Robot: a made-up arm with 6 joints.
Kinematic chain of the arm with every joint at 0, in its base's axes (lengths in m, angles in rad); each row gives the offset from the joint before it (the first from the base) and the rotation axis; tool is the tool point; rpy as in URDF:
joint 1: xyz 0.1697 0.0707 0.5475 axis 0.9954 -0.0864 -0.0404
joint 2: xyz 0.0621 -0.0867 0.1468 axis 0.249 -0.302 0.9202
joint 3: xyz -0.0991 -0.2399 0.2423 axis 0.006 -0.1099 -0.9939
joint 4: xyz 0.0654 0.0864 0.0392 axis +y
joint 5: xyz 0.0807 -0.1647 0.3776 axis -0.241 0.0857 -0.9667
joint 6: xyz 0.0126 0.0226 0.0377 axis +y
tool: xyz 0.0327 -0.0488 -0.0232 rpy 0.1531 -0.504 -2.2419
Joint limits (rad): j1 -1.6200..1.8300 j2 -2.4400..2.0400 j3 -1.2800..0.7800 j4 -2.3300..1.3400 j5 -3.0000..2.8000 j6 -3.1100..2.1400
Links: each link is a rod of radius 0.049 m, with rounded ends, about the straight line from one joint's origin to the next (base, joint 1, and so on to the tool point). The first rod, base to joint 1, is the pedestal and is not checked.
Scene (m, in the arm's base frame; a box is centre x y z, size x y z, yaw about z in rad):
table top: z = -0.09
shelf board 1: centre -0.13 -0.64 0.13 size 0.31 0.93 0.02 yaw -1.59
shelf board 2: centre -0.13 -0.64 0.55 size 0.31 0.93 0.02 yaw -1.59
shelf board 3: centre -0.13 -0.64 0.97 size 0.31 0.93 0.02 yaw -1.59
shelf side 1: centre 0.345 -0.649 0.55 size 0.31 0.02 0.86 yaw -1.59
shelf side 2: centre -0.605 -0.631 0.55 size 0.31 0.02 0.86 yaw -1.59
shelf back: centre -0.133 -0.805 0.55 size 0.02 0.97 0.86 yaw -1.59
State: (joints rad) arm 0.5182 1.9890 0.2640 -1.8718 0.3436 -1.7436
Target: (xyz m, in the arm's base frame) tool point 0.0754 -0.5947 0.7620
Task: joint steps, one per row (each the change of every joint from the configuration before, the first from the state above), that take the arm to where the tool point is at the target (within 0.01 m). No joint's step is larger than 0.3 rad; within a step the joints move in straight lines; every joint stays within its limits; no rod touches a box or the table.
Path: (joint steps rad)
1: -0.2137 -0.1006 0.1029 -0.1527 0.0123 0.0103
2: -0.2137 -0.1006 0.1030 -0.1528 0.0122 0.0103
3: -0.2137 -0.1006 0.1029 -0.1527 0.0123 0.0103
4: -0.1059 -0.2216 0.0691 0.0182 -0.0084 -0.0417
5: -0.1059 -0.2216 0.0690 0.0182 -0.0083 -0.0418
6: -0.1059 -0.2216 0.0691 0.0182 -0.0083 -0.0417
7: 0.1634 0.0702 -0.0321 0.2304 -0.0098 0.0323
8: 0.1635 0.0703 -0.0321 0.2303 -0.0099 0.0322
9: 0.1634 0.0702 -0.0321 0.2304 -0.0098 0.0323

